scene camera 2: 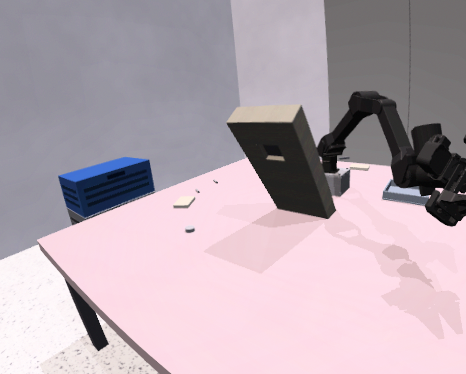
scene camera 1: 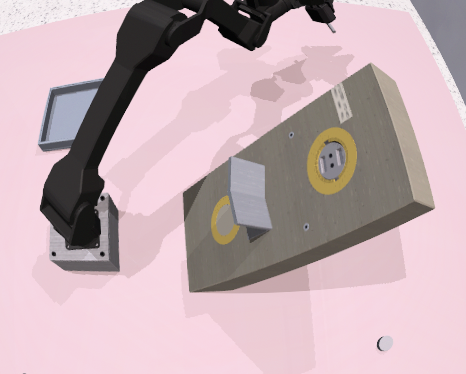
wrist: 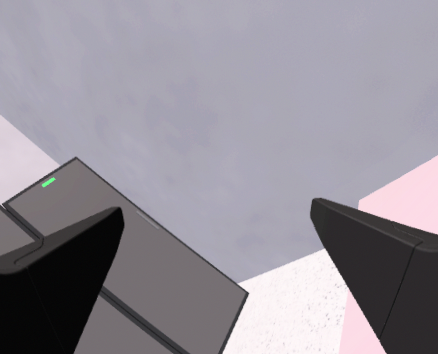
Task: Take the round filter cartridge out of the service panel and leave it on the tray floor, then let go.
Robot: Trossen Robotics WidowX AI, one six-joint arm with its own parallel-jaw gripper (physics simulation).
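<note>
The service panel (scene camera 1: 280,200) (scene camera 2: 295,175) is a thick wood-grained slab, tilted up from the pink table. The round filter cartridge (scene camera 1: 330,160), grey with two dark holes and two raised grips, sits in the panel inside the right-hand yellow ring (scene camera 1: 313,175). The tray (scene camera 1: 67,117) (scene camera 2: 404,192) is shallow and blue-grey, partly hidden behind the arm in both scene views; no cartridge shows on its visible floor. My gripper (wrist: 218,211) is open and empty. It is away from the panel, beyond its upper edge in scene view 1, where its fingers are unclear.
A bent grey metal flap (scene camera 1: 248,190) stands out from the panel, partly over the left yellow ring (scene camera 1: 215,225). A small round disc (scene camera 1: 385,343) (scene camera 2: 190,229) and a cream pad (scene camera 2: 184,202) lie on the table. A blue toolbox (scene camera 2: 107,186) stands beyond it.
</note>
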